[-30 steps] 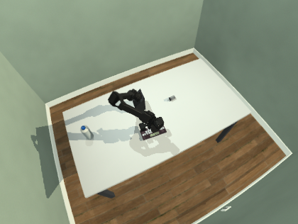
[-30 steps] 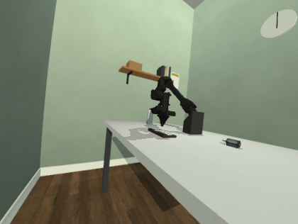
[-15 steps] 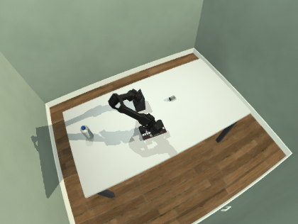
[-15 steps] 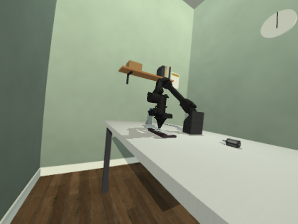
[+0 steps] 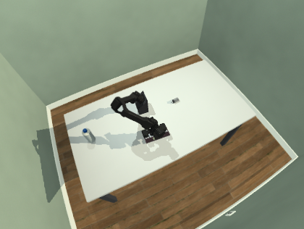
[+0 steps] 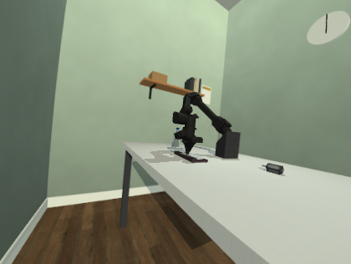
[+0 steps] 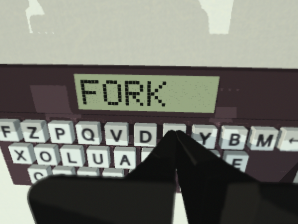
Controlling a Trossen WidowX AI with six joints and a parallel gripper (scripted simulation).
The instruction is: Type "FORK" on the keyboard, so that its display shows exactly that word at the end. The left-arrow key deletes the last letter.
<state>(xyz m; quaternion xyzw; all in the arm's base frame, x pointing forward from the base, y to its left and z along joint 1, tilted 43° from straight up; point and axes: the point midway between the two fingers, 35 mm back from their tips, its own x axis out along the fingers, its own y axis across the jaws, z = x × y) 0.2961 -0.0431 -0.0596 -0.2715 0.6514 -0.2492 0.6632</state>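
My hand is 7 cm to the left of the left-arrow key and 3 cm above it.
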